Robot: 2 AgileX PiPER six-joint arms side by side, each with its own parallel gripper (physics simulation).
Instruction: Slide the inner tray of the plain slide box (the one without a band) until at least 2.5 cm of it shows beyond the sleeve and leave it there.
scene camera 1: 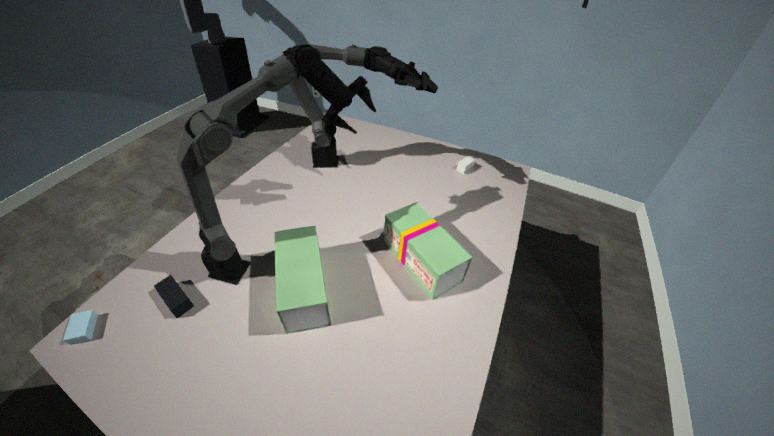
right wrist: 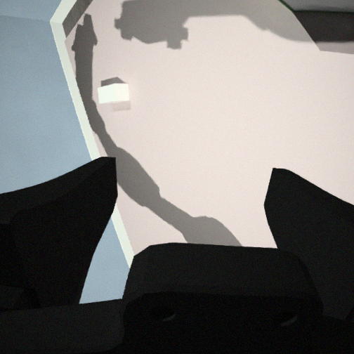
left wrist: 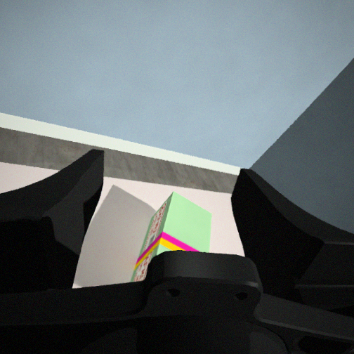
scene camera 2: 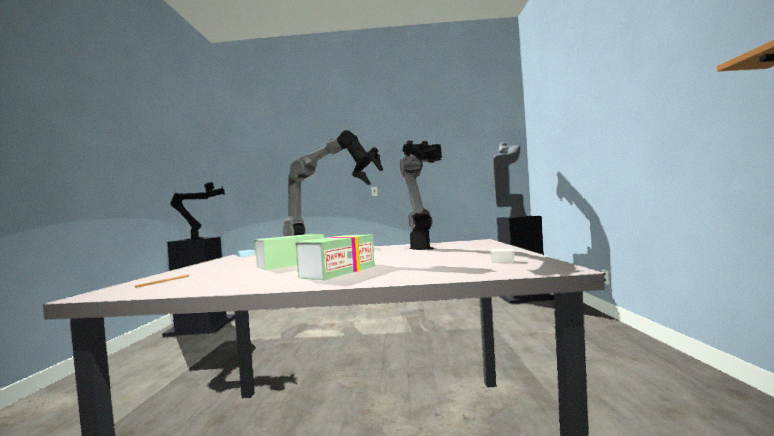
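Observation:
The plain green slide box (scene camera 1: 298, 270) (scene camera 2: 287, 251) lies on the table, left of the banded one in scene camera 1. The grey end of its inner tray (scene camera 1: 306, 318) looks flush with the sleeve. The banded green slide box (scene camera 1: 446, 249) (scene camera 2: 338, 259) (left wrist: 190, 222) has a yellow and magenta band and red print. My left gripper (scene camera 1: 432, 86) (scene camera 2: 436, 152) (left wrist: 171, 175) is open and empty, high above the table. My right gripper (scene camera 1: 365, 120) (scene camera 2: 375, 176) (right wrist: 192, 181) is open and empty, tilted down in the air, well away from both boxes.
A white block (scene camera 1: 465, 165) (scene camera 2: 502, 256) (right wrist: 113, 93) lies near the table's far edge in scene camera 1. A black block (scene camera 1: 173, 296) and a light blue block (scene camera 1: 81, 326) lie at the left. An orange stick (scene camera 2: 162, 281) lies on the table (scene camera 2: 216, 292) in scene camera 2.

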